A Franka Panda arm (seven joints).
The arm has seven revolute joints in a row. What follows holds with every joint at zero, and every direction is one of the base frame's.
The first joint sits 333 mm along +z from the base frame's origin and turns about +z.
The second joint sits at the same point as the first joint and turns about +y.
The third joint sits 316 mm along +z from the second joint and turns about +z.
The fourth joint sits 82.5 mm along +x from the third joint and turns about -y.
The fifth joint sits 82.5 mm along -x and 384 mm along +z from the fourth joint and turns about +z.
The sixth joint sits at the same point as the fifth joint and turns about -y.
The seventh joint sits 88 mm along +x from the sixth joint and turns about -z.
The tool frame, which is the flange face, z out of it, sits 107 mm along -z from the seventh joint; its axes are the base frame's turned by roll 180, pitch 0 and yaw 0 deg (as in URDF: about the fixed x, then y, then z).
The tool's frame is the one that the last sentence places.
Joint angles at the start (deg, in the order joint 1, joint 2, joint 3, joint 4, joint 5, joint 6, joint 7):
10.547 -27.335 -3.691 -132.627 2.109 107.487 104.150
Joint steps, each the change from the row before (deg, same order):
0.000 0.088 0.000 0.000 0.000 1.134 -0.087
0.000 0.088 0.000 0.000 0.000 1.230 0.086
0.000 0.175 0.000 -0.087 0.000 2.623 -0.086
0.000 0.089 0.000 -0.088 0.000 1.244 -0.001
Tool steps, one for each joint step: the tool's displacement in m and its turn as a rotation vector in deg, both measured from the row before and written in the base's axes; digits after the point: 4 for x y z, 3 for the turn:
0.0023 0.0002 0.0012 0.113 -1.043 0.013
0.0025 0.0002 0.0014 0.132 -1.126 -0.165
0.0049 0.0003 0.0024 0.254 -2.348 -0.082
0.0022 0.0002 0.0008 0.117 -1.058 -0.077

